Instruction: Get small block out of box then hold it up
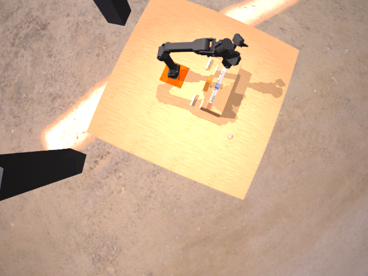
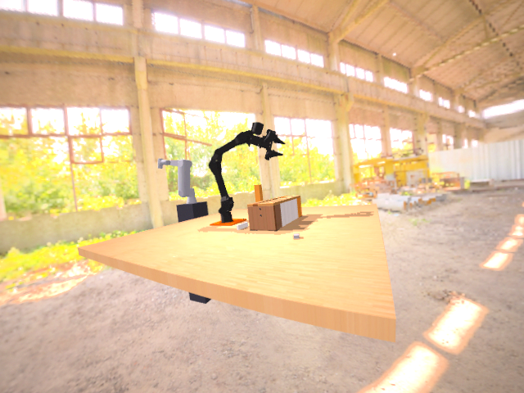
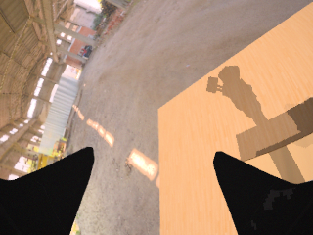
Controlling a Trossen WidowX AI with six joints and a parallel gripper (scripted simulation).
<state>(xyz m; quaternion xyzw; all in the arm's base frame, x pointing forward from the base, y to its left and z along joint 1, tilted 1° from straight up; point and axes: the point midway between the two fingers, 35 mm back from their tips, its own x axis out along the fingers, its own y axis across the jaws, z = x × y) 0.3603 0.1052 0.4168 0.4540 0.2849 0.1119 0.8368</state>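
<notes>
My gripper tip is now 35 cm above the wooden box, 11 cm to the left of it and 7 cm past it. From my gripper tip the other things lie so: orange bar: 31 cm below, 15 cm to the right, 13 cm behind; then blue-grey block: 33 cm below, 12 cm to the right, 6 cm behind.
</notes>
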